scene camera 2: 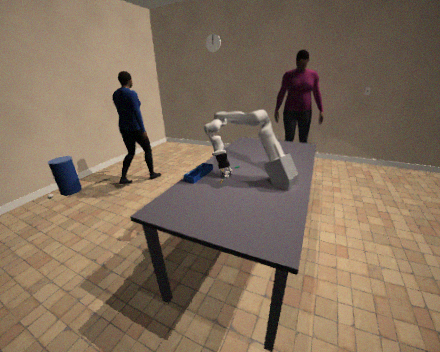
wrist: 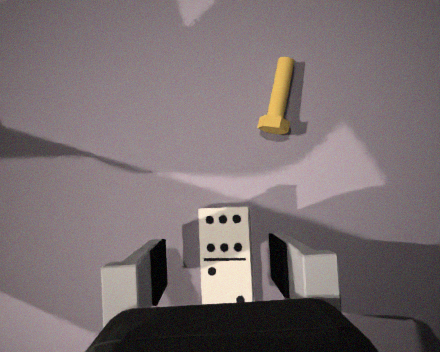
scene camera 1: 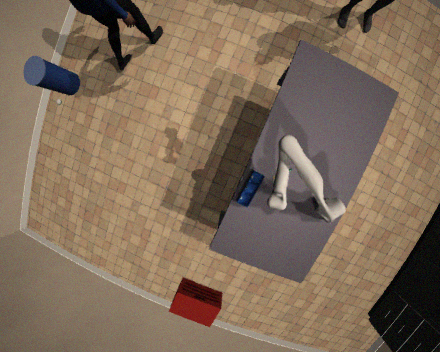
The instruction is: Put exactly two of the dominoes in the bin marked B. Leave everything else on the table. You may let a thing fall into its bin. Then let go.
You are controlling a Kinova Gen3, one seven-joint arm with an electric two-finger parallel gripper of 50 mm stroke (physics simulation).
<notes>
In view: the gripper (wrist: 218, 258) and a yellow bolt (wrist: 274, 122).
</notes>
